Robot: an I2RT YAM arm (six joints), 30 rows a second.
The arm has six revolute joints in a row. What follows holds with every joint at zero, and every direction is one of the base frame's. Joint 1 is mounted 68 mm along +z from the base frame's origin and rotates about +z. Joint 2 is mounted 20 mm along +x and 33.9 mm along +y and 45.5 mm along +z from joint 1 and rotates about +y. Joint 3 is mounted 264 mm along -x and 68.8 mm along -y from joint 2 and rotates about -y. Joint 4 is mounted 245 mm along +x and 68.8 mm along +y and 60 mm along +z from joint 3 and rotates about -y. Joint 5 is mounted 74 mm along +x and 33.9 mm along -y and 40.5 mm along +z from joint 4 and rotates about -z. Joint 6 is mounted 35.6 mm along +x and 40.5 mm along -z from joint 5 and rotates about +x. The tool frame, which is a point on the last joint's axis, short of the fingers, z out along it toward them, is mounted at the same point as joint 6; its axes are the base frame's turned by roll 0, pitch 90 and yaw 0 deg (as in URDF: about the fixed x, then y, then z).
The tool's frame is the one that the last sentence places.
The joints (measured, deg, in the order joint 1, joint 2, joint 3, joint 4, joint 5, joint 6), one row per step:
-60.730, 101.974, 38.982, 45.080, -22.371, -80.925
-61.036, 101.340, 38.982, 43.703, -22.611, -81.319
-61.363, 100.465, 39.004, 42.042, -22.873, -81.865
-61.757, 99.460, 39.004, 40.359, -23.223, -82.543
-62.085, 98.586, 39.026, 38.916, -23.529, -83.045
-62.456, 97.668, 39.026, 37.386, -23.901, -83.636
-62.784, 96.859, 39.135, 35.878, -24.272, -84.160
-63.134, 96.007, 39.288, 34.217, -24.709, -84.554
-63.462, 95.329, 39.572, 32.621, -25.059, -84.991
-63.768, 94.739, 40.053, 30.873, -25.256, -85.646
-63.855, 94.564, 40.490, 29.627, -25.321, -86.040
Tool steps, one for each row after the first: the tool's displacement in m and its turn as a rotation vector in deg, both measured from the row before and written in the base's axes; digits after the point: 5 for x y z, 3 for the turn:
-0.00204, 0.00021, 0.00113, 0.386, 0.524, 0.036
-0.00227, 0.00042, 0.00207, 0.296, 0.609, 0.085
-0.00269, 0.00051, 0.00265, 0.139, 0.609, 0.146
-0.00224, 0.00048, 0.00243, 0.154, 0.451, 0.119
-0.00253, 0.00061, 0.00241, 0.158, 0.504, 0.170
-0.00209, 0.00035, 0.00237, 0.192, 0.447, 0.193
-0.00219, 0.00038, 0.00257, 0.363, 0.373, 0.190
-0.00183, -0.00013, 0.00238, 0.299, 0.407, 0.148
-0.00150, -0.00069, 0.00264, 0.150, 0.594, 0.111
-0.00021, -0.00063, 0.00105, 0.286, 0.473, 0.118

